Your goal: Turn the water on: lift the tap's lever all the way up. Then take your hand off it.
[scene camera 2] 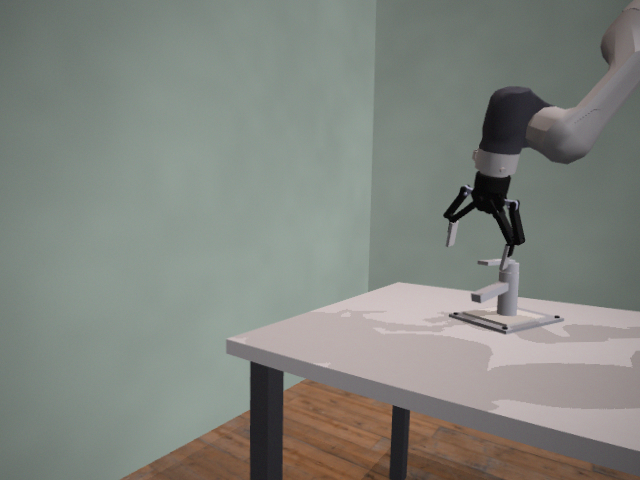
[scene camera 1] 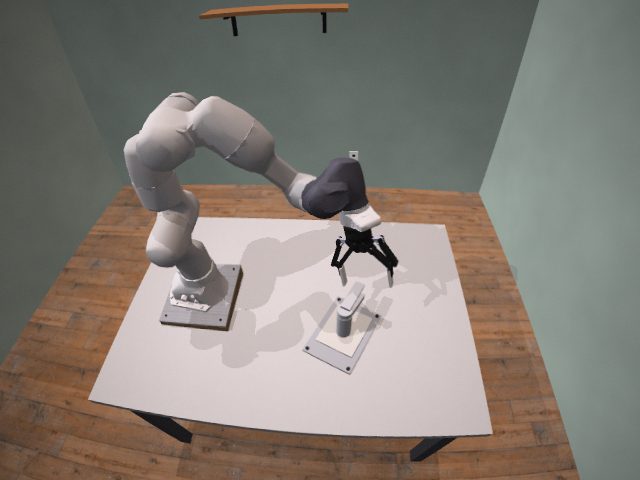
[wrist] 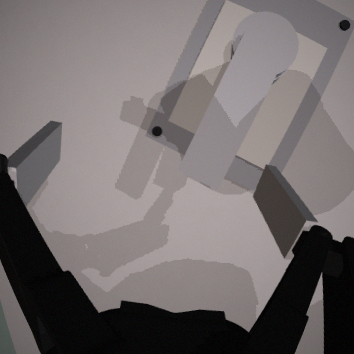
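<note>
The tap has a grey upright column (scene camera 1: 343,324) (scene camera 2: 508,295) on a flat base plate (scene camera 1: 327,359) (scene camera 2: 505,330) (wrist: 340,47). Its flat lever (scene camera 1: 353,298) (scene camera 2: 487,262) (wrist: 207,150) sits on top and looks about level in scene camera 2. The spout (scene camera 2: 488,292) sticks out below it on the same side. My gripper (scene camera 1: 367,284) (scene camera 2: 476,256) (wrist: 163,161) is wide open and empty, pointing down, above and around the lever's free end side. In the wrist view the lever's end lies nearer the right finger. Contact between finger and lever cannot be told.
The tap's plate lies on the white table (scene camera 1: 248,397) (scene camera 2: 310,346). The arm's base board (scene camera 1: 235,289) stands at the table's left in scene camera 1. A wooden wall shelf (scene camera 1: 279,9) hangs far behind. Arm shadows fall across the table.
</note>
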